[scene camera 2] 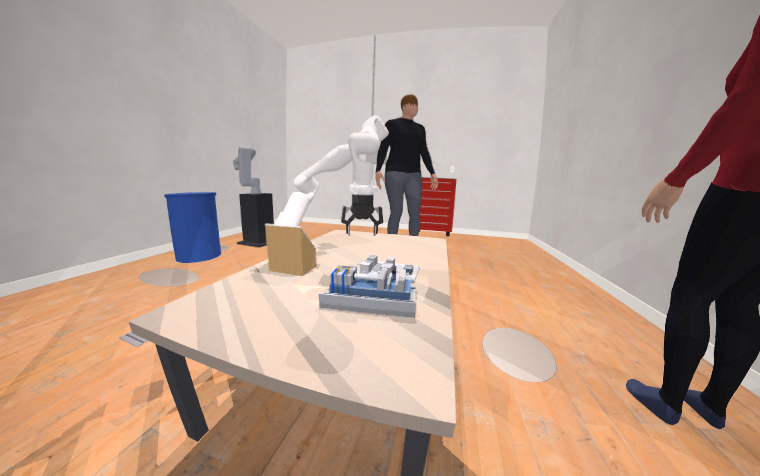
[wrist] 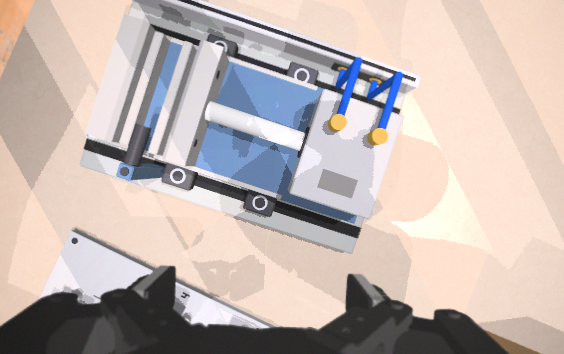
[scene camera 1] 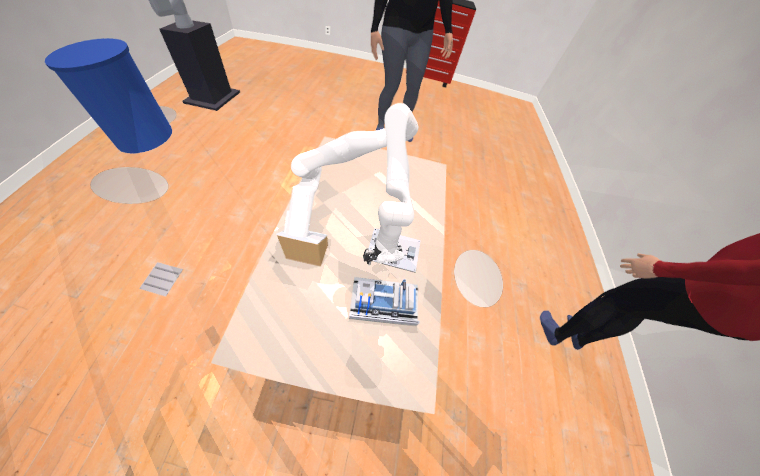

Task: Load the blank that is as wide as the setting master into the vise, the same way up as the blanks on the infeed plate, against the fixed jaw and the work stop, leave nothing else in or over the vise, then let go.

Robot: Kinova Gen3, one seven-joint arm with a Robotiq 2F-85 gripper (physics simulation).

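Seen in the pictures: gripper, fingertip midpoint: [scene camera 2: 361, 235] [wrist: 261, 288]; arm's base, link origin: [scene camera 2: 284, 232] [scene camera 1: 296, 234].
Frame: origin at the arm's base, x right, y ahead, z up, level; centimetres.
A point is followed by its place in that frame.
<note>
The vise [scene camera 1: 387, 303] {x 14.1, y 45.4, z -10.8 cm} [scene camera 2: 374, 289] {x 16.1, y 47.2, z -10.7 cm} [wrist: 255, 95] {x 14.0, y 44.4, z -10.7 cm} stands on the table with its fixed jaw [wrist: 117, 75] {x 9.6, y 54.3, z -7.1 cm}, moving jaw [wrist: 202, 107] {x 10.5, y 47.1, z -7.1 cm} and dark work stop [wrist: 136, 145] {x 5.4, y 50.3, z -7.2 cm} showing in the wrist view. No blank shows between the jaws. The pale infeed plate [scene camera 1: 408, 265] {x -9.5, y 51.7, z -15.9 cm} [wrist: 92, 260] {x -9.0, y 52.3, z -15.9 cm} lies beside the vise, partly hidden by the arm and gripper. A grey block [scene camera 1: 411, 251] {x -16.3, y 51.4, z -13.4 cm} stands on it; I cannot tell whether it is a blank or the setting master. My gripper [scene camera 1: 370, 256] {x 3.3, y 37.5, z 3.1 cm} [scene camera 2: 362, 232] {x 3.3, y 37.5, z 3.1 cm} [wrist: 261, 288] {x 3.3, y 37.5, z 3.1 cm} is open and empty, pointing down, high above the table and off to the plate side of the vise.
Two blue hoses [wrist: 349, 92] {x 16.8, y 37.4, z -5.7 cm} [wrist: 391, 105] {x 17.5, y 34.1, z -5.7 cm} arch over the vise's actuator end, and a raised rail [wrist: 280, 32] {x 20.5, y 45.2, z -11.7 cm} runs along its far side. A brown block [scene camera 1: 301, 248] {x 4.4, y 3.7, z -2.9 cm} [scene camera 2: 290, 250] {x 4.2, y 6.1, z -6.1 cm} stands at the arm's base. A person in red [scene camera 1: 723, 291] [scene camera 2: 723, 123] stands right of the table.
</note>
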